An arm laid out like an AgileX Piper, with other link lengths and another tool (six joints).
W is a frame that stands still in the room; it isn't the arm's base.
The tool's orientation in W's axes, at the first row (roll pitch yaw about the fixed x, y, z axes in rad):
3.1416 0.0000 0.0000
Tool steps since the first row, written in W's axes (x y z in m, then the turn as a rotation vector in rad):
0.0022 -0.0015 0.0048 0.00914 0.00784 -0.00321
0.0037 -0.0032 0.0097 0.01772 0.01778 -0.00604
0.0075 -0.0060 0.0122 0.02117 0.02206 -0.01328
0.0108 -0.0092 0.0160 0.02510 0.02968 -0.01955
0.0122 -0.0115 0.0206 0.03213 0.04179 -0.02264
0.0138 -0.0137 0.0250 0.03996 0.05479 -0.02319
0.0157 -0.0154 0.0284 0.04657 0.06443 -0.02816
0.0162 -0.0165 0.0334 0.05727 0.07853 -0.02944
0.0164 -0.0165 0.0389 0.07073 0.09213 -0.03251
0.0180 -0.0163 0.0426 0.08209 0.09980 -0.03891
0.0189 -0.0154 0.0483 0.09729 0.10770 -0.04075
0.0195 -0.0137 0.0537 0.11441 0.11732 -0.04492
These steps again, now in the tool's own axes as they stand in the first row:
0.0022 0.0015 -0.0048 0.00914 -0.00784 0.00321
0.0037 0.0032 -0.0097 0.01772 -0.01778 0.00604
0.0075 0.0060 -0.0122 0.02117 -0.02206 0.01328
0.0108 0.0092 -0.0160 0.02510 -0.02968 0.01955
0.0122 0.0115 -0.0206 0.03213 -0.04179 0.02264
0.0138 0.0137 -0.0250 0.03996 -0.05479 0.02319
0.0157 0.0154 -0.0284 0.04657 -0.06443 0.02816
0.0162 0.0165 -0.0334 0.05727 -0.07853 0.02944
0.0164 0.0165 -0.0389 0.07073 -0.09213 0.03251
0.0180 0.0163 -0.0426 0.08209 -0.09980 0.03891
0.0189 0.0154 -0.0483 0.09729 -0.10770 0.04075
0.0195 0.0137 -0.0537 0.11441 -0.11732 0.04492

